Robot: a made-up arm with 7 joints. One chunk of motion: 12 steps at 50 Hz.
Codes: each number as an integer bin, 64 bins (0 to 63) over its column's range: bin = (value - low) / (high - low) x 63, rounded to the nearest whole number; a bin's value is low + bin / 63 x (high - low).
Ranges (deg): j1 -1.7..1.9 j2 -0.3..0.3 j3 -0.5..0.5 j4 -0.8..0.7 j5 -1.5..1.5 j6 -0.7..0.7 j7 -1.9..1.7
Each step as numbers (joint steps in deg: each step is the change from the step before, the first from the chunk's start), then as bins.
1 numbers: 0.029 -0.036 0.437 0.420 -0.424 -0.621 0.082
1 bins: 30 28 59 51 23 4 35
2 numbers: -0.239 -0.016 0.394 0.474 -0.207 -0.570 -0.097
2 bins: 26 30 56 54 27 6 32
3 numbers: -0.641 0.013 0.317 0.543 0.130 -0.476 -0.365
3 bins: 19 33 51 56 34 10 27
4 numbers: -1.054 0.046 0.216 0.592 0.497 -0.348 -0.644
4 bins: 11 36 45 58 42 16 22
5 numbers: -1.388 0.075 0.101 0.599 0.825 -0.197 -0.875
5 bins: 5 39 38 59 49 23 18
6 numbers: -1.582 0.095 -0.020 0.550 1.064 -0.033 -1.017
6 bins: 2 41 30 57 54 30 15
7 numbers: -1.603 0.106 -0.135 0.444 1.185 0.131 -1.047
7 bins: 2 43 23 52 56 37 15
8 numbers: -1.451 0.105 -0.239 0.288 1.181 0.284 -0.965
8 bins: 4 43 16 46 56 44 16
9 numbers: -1.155 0.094 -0.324 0.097 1.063 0.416 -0.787
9 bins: 10 41 11 38 54 50 19
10 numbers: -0.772 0.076 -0.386 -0.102 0.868 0.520 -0.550
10 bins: 16 39 7 29 50 55 24
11 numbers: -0.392 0.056 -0.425 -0.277 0.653 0.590 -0.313
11 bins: 23 37 5 22 45 58 28
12 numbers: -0.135 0.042 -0.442 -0.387 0.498 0.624 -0.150
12 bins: 27 36 4 17 42 60 31
